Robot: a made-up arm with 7 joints. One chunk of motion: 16 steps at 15 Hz.
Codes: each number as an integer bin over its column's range. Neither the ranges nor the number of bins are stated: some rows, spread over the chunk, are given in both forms.
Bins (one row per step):
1: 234 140 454 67 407 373
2: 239 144 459 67 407 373
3: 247 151 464 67 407 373
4: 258 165 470 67 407 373
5: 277 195 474 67 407 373
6: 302 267 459 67 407 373
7: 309 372 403 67 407 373
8: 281 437 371 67 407 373
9: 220 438 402 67 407 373
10: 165 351 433 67 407 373
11: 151 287 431 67 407 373
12: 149 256 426 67 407 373
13: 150 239 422 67 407 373
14: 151 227 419 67 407 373
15: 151 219 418 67 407 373
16: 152 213 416 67 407 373
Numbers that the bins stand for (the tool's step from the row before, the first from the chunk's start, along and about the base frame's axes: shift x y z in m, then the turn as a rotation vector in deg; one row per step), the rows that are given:
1: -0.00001 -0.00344 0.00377 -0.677 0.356 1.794
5: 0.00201 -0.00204 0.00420 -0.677 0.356 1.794
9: -0.00067 0.00414 0.00265 -0.677 0.356 1.794
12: -0.00400 -0.00049 0.00317 -0.677 0.356 1.794
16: -0.00386 -0.00158 0.00295 -0.677 0.356 1.794
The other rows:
2: 0.00023 -0.00334 0.00388 -0.677 0.356 1.794
3: 0.00060 -0.00316 0.00399 -0.677 0.356 1.794
4: 0.00112 -0.00280 0.00412 -0.677 0.356 1.794
6: 0.00318 -0.00021 0.00388 -0.677 0.356 1.794
7: 0.00351 0.00246 0.00268 -0.677 0.356 1.794
8: 0.00220 0.00412 0.00199 -0.677 0.356 1.794
10: -0.00325 0.00193 0.00332 -0.677 0.356 1.794
11: -0.00391 0.00030 0.00328 -0.677 0.356 1.794
13: -0.00395 -0.00092 0.00308 -0.677 0.356 1.794
14: -0.00391 -0.00123 0.00302 -0.677 0.356 1.794
15: -0.00391 -0.00143 0.00300 -0.677 0.356 1.794

